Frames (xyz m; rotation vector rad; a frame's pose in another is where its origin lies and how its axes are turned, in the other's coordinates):
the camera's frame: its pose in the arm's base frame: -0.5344 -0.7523 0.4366 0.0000 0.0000 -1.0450
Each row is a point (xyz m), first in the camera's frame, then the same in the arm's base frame.
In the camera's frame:
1: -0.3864 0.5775 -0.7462
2: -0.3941 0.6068 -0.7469
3: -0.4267 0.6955 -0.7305
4: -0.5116 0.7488 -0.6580
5: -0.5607 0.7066 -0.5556
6: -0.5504 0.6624 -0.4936
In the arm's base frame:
1: -0.2288 -0.1282 -0.3096
2: -0.2074 -0.1069 -0.3103
3: -0.1470 -0.0342 -0.2939
4: -0.1435 0.0660 -0.2214
5: -0.2047 0.0873 -0.1190
6: -0.2377 0.0562 -0.0570

